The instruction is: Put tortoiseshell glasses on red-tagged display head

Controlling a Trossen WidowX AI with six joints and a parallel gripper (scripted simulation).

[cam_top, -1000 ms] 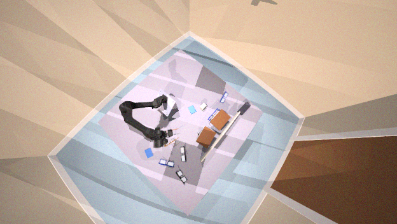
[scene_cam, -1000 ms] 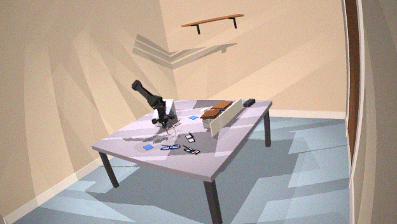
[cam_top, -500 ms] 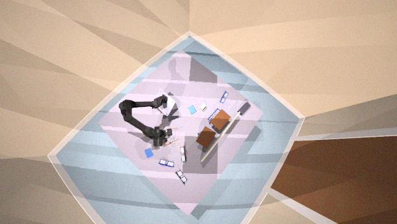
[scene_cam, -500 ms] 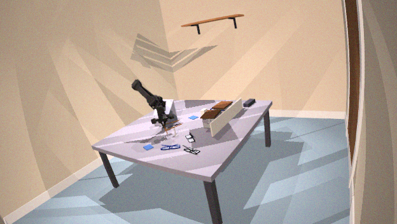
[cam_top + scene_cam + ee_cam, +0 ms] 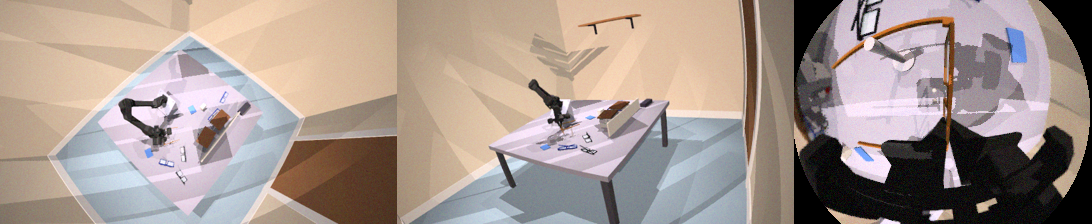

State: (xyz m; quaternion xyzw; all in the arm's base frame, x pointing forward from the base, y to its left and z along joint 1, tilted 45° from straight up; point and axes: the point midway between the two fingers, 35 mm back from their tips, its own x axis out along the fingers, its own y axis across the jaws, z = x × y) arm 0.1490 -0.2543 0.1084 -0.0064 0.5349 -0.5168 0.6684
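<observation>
My gripper tip is now 11 cm short of the small stand, 1 cm to the left of it and 3 cm above it. Round my gripper tip: long beige board (46 cm ahead, 30 cm to the left); then display head (32 cm ahead, 20 cm to the left); then white cube (15 cm ahead, 45 cm to the left, 3 cm below).
</observation>
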